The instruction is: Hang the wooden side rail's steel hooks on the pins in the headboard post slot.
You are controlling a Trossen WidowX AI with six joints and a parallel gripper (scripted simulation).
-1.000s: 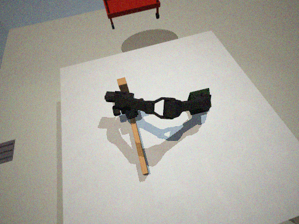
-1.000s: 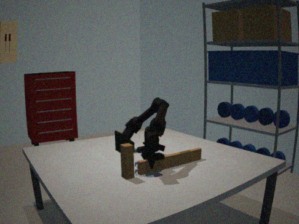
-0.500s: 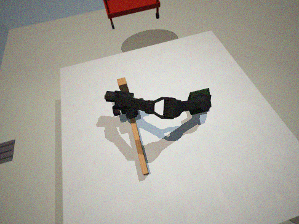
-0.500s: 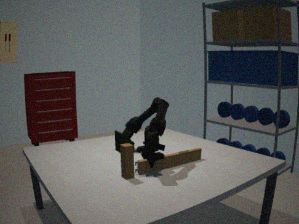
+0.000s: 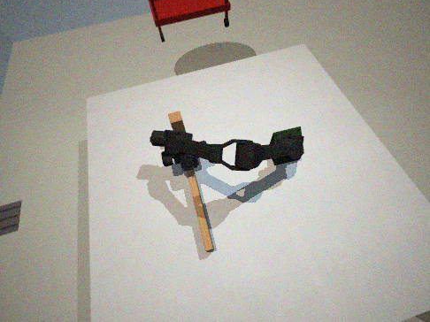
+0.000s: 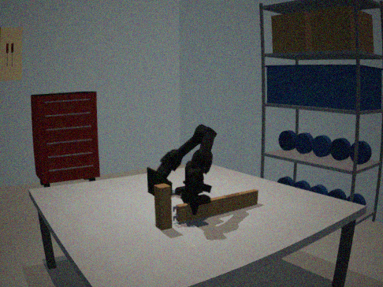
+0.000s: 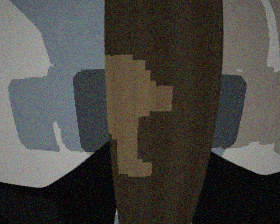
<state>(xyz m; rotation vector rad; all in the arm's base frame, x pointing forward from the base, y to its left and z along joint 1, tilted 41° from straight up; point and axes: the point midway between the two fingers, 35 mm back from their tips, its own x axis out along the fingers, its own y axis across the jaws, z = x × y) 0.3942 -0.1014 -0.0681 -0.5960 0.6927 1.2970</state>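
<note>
The headboard post lies 140 mm to the right of my gripper tip, 50 mm above it and 10 mm behind it.
</note>
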